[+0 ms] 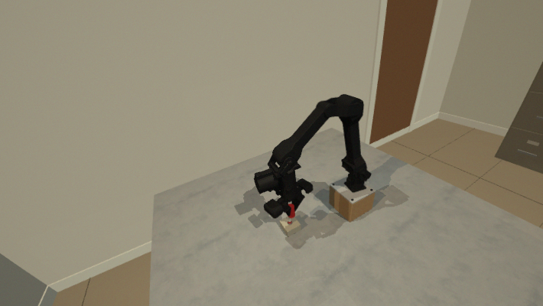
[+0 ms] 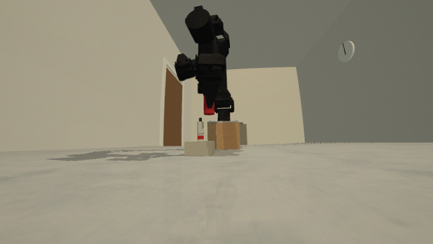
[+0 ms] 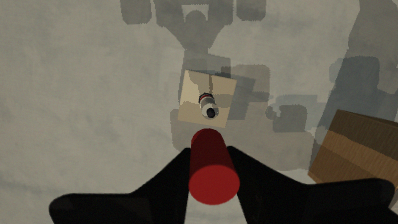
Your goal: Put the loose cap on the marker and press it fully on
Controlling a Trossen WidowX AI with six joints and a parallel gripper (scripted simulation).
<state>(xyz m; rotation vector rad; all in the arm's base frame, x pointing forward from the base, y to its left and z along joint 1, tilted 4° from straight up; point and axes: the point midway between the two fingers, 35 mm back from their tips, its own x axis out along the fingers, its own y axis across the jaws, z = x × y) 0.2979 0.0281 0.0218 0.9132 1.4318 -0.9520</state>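
Now: gripper tip 100 mm above the holder block and 20 mm to the left of it. From my gripper tip the other things lie so: marker cap: 10 mm above.
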